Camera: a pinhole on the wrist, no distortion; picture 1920 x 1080 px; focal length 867.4 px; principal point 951.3 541.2 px. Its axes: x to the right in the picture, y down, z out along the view. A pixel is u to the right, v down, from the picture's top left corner.
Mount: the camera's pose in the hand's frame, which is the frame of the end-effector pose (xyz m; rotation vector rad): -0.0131 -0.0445 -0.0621 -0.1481 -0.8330 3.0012
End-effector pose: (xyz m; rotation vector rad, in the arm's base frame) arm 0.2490 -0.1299 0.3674 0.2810 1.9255 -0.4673
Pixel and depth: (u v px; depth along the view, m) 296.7 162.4 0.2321
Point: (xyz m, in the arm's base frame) 0.3289 -0.2995 0.1873
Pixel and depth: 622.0 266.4 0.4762
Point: 0.4963 -0.4778 0.1405
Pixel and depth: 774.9 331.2 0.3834
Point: 0.4362 -0.4209 0.2657
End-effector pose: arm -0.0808 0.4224 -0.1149 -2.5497 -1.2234 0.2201
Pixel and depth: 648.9 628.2 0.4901
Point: -0.3585 0.7827 -0.3246
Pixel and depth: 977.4 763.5 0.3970
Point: -0.4255 0.6161 -0.2123
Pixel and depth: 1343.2 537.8 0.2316
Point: -0.3176 0.4322 -0.1807
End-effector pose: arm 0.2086 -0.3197 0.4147 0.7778 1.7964 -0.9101
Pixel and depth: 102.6 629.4 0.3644
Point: -0.0099 -0.6503 0.1268
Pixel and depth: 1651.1 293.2 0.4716
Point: 0.4106 -0.7687 0.7541
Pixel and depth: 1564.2 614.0 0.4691
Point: 0.2302 -0.7673 0.7695
